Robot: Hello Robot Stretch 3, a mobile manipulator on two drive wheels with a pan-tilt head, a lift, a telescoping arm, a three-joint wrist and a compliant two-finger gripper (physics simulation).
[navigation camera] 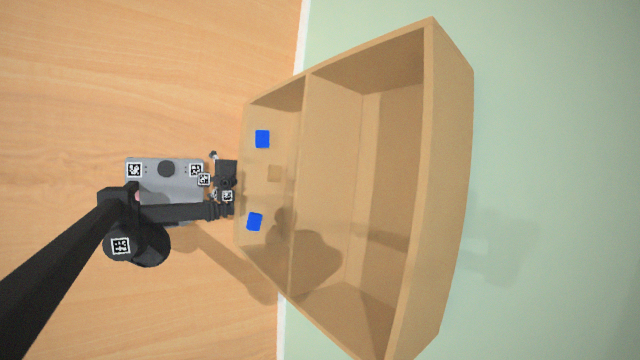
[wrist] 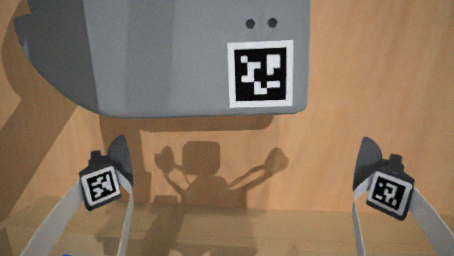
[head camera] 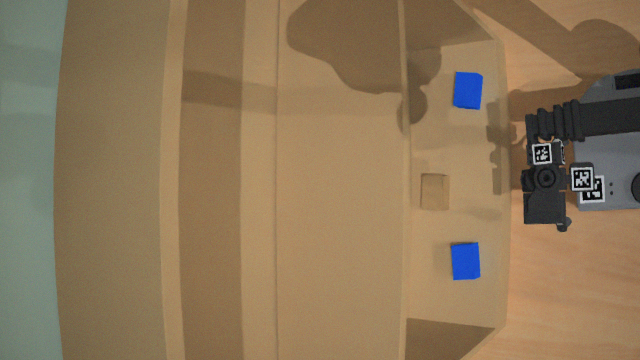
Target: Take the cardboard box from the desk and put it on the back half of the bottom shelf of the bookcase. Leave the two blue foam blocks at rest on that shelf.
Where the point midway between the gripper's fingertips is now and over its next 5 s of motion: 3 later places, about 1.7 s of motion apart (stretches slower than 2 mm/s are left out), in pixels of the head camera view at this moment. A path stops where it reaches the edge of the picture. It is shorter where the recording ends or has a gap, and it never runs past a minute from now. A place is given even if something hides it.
My gripper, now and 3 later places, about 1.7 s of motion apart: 563, 181; 554, 180; 559, 181; 546, 182
